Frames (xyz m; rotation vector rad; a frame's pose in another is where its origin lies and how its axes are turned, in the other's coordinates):
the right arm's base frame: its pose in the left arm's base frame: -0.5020 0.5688 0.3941 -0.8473 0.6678 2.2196
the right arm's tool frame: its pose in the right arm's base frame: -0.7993 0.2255 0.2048 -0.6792 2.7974 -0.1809
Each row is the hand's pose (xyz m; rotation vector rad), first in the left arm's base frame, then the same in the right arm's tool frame.
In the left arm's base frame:
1: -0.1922 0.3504 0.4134 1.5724 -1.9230 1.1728
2: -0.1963 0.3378 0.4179 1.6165 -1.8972 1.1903
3: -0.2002 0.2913 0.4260 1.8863 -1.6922 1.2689
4: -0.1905 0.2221 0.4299 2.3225 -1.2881 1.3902
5: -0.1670 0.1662 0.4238 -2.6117 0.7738 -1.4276
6: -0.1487 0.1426 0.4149 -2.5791 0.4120 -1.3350
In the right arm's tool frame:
1: -0.2080 -0.4137 0.5954 -0.2559 0.3886 1.4079
2: -0.2079 -0.3998 0.5966 -0.2272 0.3955 1.3787
3: -0.2001 -0.3552 0.6108 -0.0748 0.4273 1.1734
4: -0.1776 -0.2972 0.6427 0.2027 0.4704 0.8289
5: -0.1485 -0.2590 0.6802 0.5026 0.4973 0.4894
6: -0.1309 -0.2480 0.7035 0.6903 0.5007 0.2826

